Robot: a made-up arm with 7 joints.
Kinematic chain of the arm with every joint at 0, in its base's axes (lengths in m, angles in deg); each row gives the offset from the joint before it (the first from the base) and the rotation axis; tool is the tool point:
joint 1: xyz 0 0 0 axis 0 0.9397 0.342
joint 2: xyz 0 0 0 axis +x
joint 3: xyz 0 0 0 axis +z
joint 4: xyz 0.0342 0 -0.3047 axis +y
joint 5: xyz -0.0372 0 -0.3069 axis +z
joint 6: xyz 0 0 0 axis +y
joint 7: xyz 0 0 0 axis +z
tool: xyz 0 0 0
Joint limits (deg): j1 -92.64..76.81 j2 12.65..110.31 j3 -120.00..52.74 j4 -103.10..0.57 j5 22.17..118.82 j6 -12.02..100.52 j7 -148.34..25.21
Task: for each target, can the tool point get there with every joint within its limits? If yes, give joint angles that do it. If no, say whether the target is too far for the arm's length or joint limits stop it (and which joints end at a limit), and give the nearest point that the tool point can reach.
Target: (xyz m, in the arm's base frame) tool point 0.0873 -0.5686 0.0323
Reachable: no: joint limits stop it (at a limit: joint 1, joint 2, joint 4) | nearest point 0.2226 -0.3747 0.0198 | short by 0.237 m
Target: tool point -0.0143 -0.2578 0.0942
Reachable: no: joint limits stop it (at a limit: joint 1, joint 2, joint 4) | nearest point 0.2254 -0.3546 0.1172 | short by 0.260 m
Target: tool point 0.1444 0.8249 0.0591
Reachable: no: too far | nearest point 0.1059 0.6050 0.0433 | short by 0.224 m
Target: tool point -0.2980 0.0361 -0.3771
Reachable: yes | joints 51.73 52.06 -72.38 -90.30 45.75 67.75 -44.07
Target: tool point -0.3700 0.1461 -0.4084
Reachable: yes | joints 63.71 37.08 -34.76 -57.73 81.68 64.82 -22.03
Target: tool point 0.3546 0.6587 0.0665
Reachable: no: too far | nearest point 0.2907 0.5401 0.0545 | short by 0.135 m
